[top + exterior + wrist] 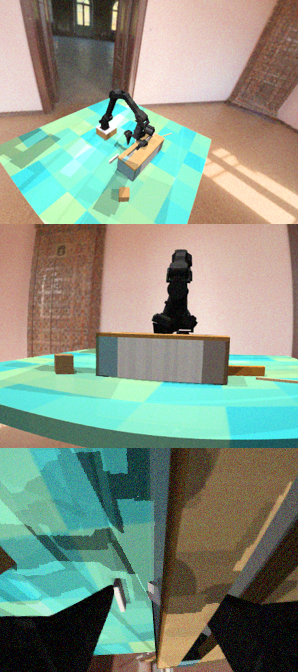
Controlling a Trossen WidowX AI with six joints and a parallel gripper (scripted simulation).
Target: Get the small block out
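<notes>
Right now the tan block is 50 mm ahead of my gripper tip and 30 mm to the right of it. Round my gripper tip: box: 40 mm ahead, 30 mm to the left, 20 mm below; brown cube: 280 mm to the right, 140 mm ahead, 60 mm below; orange bar: 250 mm to the left, 70 mm below.
</notes>
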